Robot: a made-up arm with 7 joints.
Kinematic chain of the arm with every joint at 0, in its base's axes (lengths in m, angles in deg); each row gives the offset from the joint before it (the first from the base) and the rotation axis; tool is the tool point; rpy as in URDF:
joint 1: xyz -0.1 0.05 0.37 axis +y
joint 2: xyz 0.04 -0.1 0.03 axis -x
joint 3: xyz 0 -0.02 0.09 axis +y
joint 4: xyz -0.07 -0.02 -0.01 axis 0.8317 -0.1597 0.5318
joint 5: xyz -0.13 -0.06 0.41 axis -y
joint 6: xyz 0.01 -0.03 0 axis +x
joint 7: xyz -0.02 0 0.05 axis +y
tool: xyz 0.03 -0.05 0 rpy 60.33 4.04 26.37
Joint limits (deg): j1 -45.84..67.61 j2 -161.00..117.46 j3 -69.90..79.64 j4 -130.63..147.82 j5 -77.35..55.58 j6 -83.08..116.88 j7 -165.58..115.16
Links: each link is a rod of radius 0.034 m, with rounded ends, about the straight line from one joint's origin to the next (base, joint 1, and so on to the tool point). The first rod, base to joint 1, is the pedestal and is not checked.
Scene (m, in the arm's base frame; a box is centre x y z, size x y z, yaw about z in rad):
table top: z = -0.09
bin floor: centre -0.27 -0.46 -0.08 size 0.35 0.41 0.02 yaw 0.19
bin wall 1: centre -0.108 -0.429 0 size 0.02 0.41 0.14 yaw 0.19
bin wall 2: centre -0.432 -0.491 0 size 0.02 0.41 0.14 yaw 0.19
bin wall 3: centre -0.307 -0.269 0 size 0.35 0.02 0.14 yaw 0.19
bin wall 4: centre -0.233 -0.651 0 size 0.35 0.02 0.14 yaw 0.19
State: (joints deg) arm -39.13 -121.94 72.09 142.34 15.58 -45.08 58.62
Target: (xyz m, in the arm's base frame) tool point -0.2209 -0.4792 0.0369
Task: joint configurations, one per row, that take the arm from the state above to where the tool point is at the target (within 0.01 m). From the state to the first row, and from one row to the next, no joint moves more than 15 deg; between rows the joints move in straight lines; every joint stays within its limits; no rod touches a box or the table.
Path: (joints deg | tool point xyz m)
1: -24.42 -111.75 69.65 142.98 13.87 -41.59 63.49 | -0.1934 0.2841 0.1907
2: -9.71 -101.56 67.20 143.61 12.16 -38.10 68.35 | -0.2148 0.2604 0.1775
3: 5.00 -91.37 64.76 144.25 10.44 -34.62 73.22 | -0.2498 0.2299 0.1692
4: 19.71 -81.18 62.32 144.88 8.73 -31.13 78.09 | -0.2955 0.1929 0.1726
5: 34.43 -70.99 59.87 145.52 7.02 -27.64 82.96 | -0.3459 0.1500 0.1929
6: 49.14 -60.81 57.43 146.15 5.31 -24.15 87.82 | -0.3935 0.1017 0.2321
7: 63.85 -50.62 54.99 146.79 3.59 -20.67 92.69 | -0.4299 0.0492 0.2887
8: 53.15 -40.79 52.79 132.50 13.31 -29.18 83.04 | -0.4336 -0.1310 0.1898
9: 42.45 -30.97 50.60 118.22 23.02 -37.69 73.39 | -0.3513 -0.3195 0.1460
10: 31.75 -21.15 48.41 103.93 32.74 -46.20 63.75 | -0.2209 -0.4792 0.1950
11: 31.34 -32.86 46.55 93.90 31.55 -48.30 61.56 | -0.2178 -0.4875 0.1550
12: 30.93 -44.57 44.69 83.87 30.35 -50.41 59.37 | -0.2167 -0.4902 0.1145
13: 30.52 -56.27 42.83 73.85 29.16 -52.52 57.18 | -0.2177 -0.4874 0.0748
14: 30.12 -67.98 40.97 63.82 27.97 -54.62 55.00 | -0.2209 -0.4792 0.0369

